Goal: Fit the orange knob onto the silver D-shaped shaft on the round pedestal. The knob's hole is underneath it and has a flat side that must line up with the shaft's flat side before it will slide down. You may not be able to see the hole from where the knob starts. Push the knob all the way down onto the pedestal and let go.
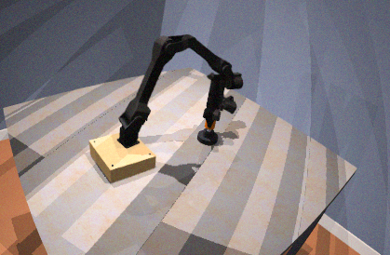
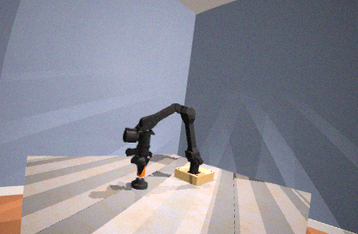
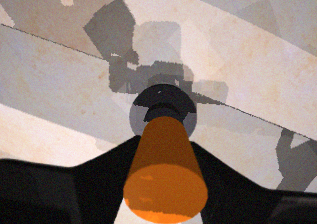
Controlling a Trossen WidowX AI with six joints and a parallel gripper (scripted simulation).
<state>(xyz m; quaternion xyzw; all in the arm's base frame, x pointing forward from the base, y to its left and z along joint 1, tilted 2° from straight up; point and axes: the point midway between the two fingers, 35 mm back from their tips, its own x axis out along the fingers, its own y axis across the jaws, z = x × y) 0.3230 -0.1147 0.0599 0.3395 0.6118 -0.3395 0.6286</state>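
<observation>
My gripper tip is now 30 mm below the orange knob. Also, from my gripper tip: round pedestal (40 mm below).
</observation>
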